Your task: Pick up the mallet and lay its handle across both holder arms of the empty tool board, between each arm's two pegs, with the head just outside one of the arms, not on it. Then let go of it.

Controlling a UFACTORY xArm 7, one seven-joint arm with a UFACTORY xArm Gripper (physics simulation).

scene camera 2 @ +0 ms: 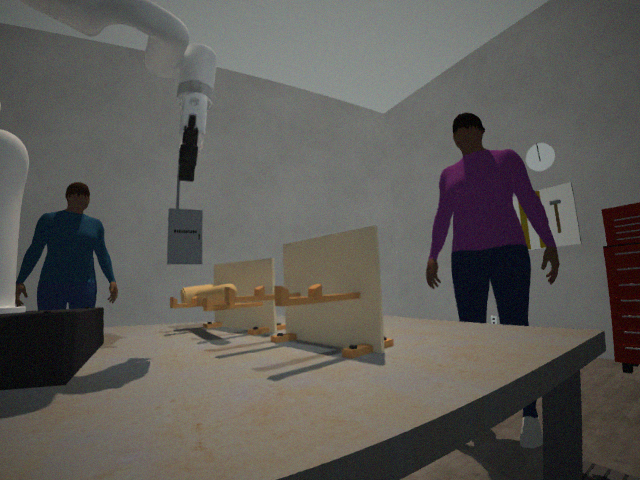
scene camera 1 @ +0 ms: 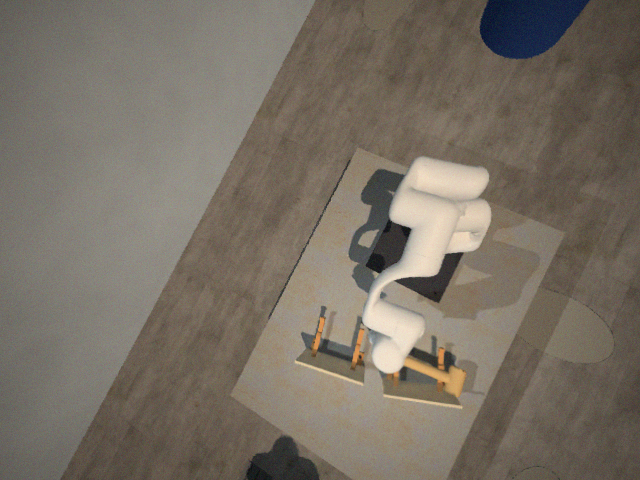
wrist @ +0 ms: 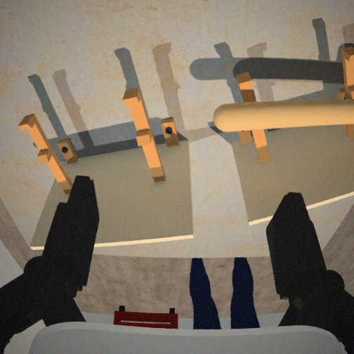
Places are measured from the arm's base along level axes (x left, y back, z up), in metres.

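Pixels of known places: gripper, fingertip midpoint: [scene camera 2: 186, 173].
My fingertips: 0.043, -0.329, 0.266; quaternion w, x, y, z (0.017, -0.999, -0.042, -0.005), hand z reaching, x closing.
Behind a point stands the place of what it marks, as x, y, z.
The mallet [scene camera 1: 455, 381] @[0.363, -0.346, 0.042] [scene camera 2: 199, 293] @[0.294, -0.351, 0.022] [wrist: 285, 116] rests on the arms of the right-hand tool board [scene camera 1: 421, 395] @[0.293, -0.459, 0.063] [scene camera 2: 242, 276] @[0.280, -0.467, 0.065] [wrist: 295, 165] in scene camera 1, its head outside that board's outer arm. In the wrist view its handle end points left and its head is out of view. The empty tool board [scene camera 1: 333, 365] @[-0.017, -0.585, 0.044] [scene camera 2: 330, 263] @[-0.044, -0.596, 0.076] [wrist: 172, 200] stands to the left, with two bare orange arms, each with two pegs. My gripper [scene camera 2: 187, 175] @[0.043, -0.329, 0.266] [wrist: 188, 204] is open and empty, high above the boards; the arm hides it in scene camera 1.
The black base block [scene camera 1: 385, 248] @[-0.119, -0.087, 0.006] [scene camera 2: 51, 346] @[-0.146, -0.179, -0.030] sits behind the boards on the table. A gap separates the two boards. A person in purple [scene camera 2: 483, 201] and one in teal [scene camera 2: 72, 253] stand beyond the table, and a red cabinet [scene camera 2: 628, 289] stands at the right.
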